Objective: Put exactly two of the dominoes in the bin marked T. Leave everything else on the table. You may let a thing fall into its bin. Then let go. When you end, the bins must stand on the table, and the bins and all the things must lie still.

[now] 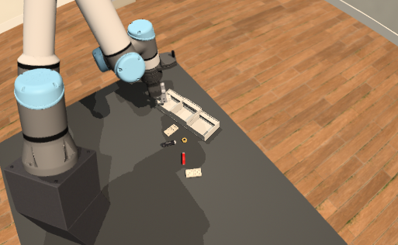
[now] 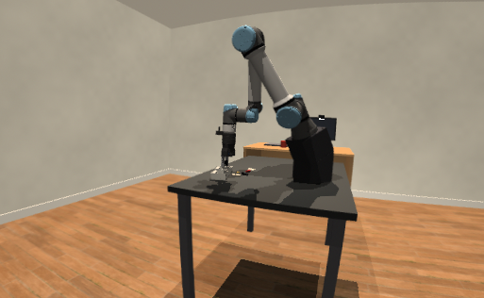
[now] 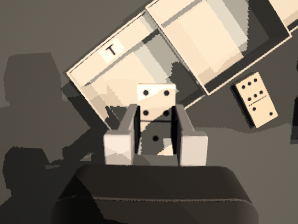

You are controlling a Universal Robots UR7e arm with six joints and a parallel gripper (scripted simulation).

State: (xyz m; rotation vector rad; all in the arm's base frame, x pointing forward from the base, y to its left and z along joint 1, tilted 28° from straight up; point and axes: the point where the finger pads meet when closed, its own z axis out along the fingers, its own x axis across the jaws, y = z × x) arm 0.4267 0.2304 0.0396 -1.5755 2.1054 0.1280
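The red cylinder is 230 mm to the right of my hand, 80 mm below it and 30 mm behind it. From my hand the other things lie so: black cylinder 150 mm to the right, 80 mm below, 50 mm behind; yellow nut 160 mm to the right, 80 mm below, 10 mm ahead.
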